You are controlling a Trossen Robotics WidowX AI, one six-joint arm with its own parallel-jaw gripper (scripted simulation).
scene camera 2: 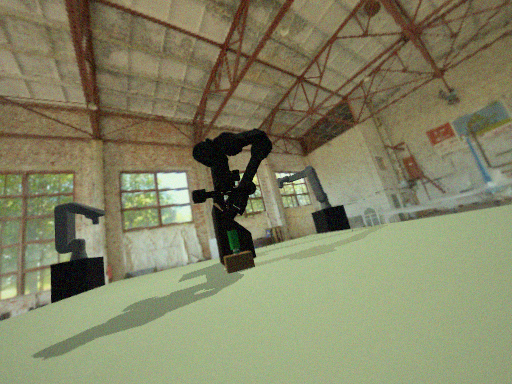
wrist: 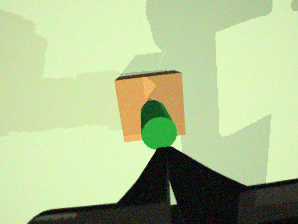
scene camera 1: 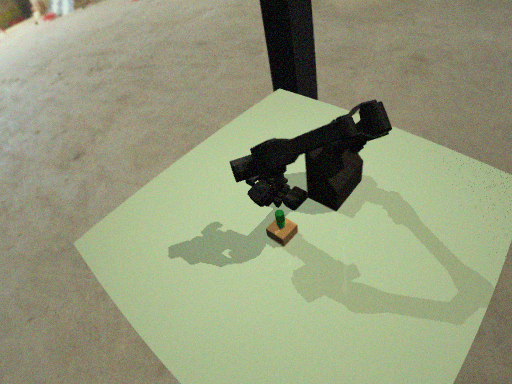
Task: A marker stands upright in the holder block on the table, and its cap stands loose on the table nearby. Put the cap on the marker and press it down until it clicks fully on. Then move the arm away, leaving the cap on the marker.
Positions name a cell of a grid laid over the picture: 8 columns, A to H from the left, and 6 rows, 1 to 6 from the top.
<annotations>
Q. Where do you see a green cap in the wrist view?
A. E4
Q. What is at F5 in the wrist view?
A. The gripper.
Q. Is the gripper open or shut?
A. Shut.
</annotations>
